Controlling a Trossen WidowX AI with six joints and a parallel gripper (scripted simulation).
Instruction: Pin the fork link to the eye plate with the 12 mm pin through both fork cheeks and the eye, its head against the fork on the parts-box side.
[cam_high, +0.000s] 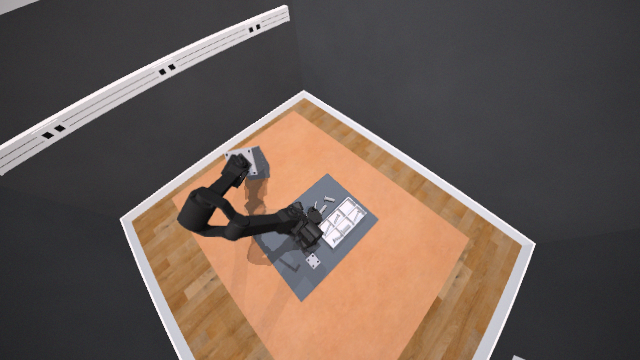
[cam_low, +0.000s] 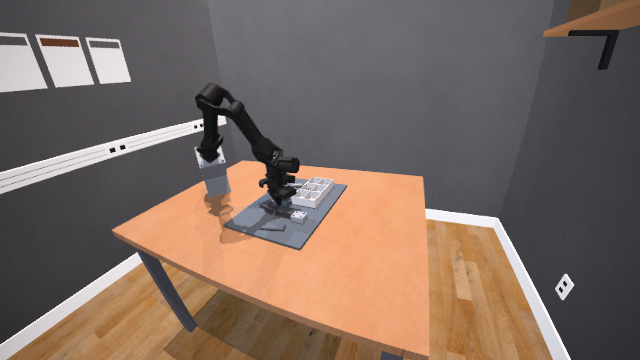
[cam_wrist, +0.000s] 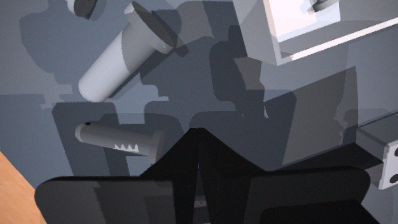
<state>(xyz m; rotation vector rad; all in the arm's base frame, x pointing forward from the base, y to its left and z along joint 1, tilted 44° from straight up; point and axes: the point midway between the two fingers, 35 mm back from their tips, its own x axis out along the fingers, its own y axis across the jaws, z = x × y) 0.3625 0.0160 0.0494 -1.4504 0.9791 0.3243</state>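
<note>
The dark fork link is 4 cm to the right of my hand, 3 cm below it and 3 cm behind it. The rest, counted from my hand: grey mat (4 cm to the left, 4 cm below, 4 cm ahead); then thick headed pin (6 cm to the left, 3 cm below, 1 cm behind); then dark flat bar (6 cm to the right, 4 cm ahead, 3 cm below).
</note>
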